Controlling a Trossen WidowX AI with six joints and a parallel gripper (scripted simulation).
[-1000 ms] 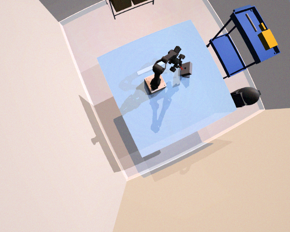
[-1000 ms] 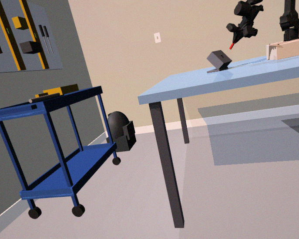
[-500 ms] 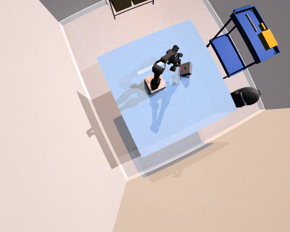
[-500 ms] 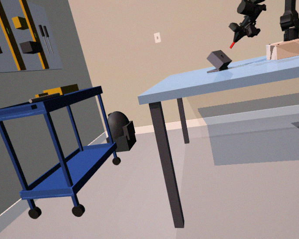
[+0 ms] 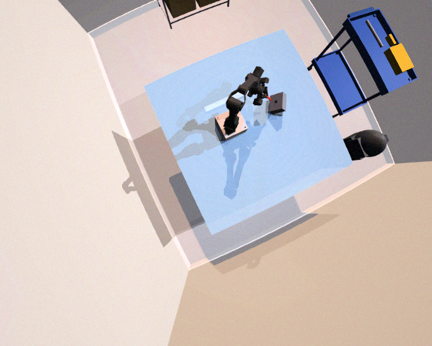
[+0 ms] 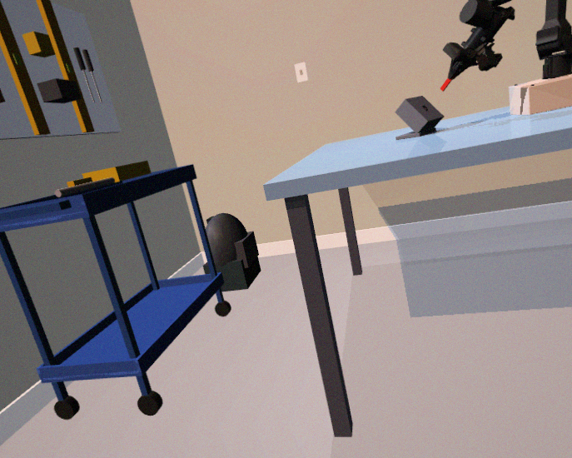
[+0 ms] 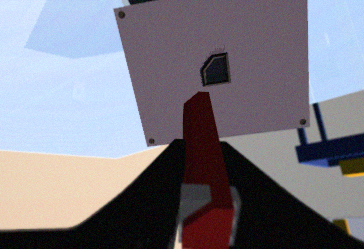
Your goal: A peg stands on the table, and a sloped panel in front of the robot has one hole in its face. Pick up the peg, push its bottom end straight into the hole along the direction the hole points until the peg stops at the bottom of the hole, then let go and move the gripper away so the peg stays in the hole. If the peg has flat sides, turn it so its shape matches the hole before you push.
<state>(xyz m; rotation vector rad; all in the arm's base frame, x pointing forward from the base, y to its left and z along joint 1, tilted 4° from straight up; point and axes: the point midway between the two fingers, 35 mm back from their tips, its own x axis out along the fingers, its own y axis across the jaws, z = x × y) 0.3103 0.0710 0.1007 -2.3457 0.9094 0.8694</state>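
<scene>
Right now the grey sloped panel is 9 cm below my gripper tip, 9 cm ahead of it and 5 cm to the right of it. Round my gripper tip: red peg 1 cm to the left, 1 cm behind, 1 cm above.
</scene>
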